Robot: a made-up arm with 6 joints.
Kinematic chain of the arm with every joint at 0, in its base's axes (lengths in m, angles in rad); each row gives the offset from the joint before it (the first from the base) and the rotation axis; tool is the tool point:
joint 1: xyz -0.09 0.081 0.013 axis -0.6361 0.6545 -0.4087
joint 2: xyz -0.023 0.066 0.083 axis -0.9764 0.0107 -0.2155
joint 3: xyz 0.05 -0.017 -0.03 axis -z
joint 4: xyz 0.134 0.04 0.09 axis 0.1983 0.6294 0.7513
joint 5: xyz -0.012 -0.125 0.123 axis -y
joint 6: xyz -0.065 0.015 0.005 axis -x
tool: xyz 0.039 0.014 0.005
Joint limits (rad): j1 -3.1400..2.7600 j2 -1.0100..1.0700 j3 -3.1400..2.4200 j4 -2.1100..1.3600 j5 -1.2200..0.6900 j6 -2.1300..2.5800
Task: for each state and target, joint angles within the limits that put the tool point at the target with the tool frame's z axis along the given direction. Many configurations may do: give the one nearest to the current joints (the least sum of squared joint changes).
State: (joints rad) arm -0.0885 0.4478 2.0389 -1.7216 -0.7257 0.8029
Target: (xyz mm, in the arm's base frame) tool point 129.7 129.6 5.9 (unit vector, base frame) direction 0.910 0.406 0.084
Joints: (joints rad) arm 0.7274 0.8036 1.3513 -1.8453 -0.4375 0.6707
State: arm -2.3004 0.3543 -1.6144 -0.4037 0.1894 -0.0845
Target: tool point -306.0 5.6 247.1 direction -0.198 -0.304 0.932
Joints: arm -1.4053 0.5216 -1.6775 -0.0890 -0.1367 -0.7372
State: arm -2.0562 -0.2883 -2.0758 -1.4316 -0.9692 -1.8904
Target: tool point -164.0 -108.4 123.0 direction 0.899 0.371 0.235
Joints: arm -1.2241 -0.1912 -2.1200 -1.0903 -1.0630 -2.0779
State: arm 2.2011 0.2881 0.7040 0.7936 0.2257 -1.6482
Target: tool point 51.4 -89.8 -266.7 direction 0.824 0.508 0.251
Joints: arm 2.7412 1.0676 0.5261 0.1092 0.0901 -2.1300
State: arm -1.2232 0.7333 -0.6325 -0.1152 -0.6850 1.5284
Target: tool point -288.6 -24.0 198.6 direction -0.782 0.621 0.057
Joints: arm -1.5093 0.8150 -1.0423 -0.4430 -0.5643 0.9959
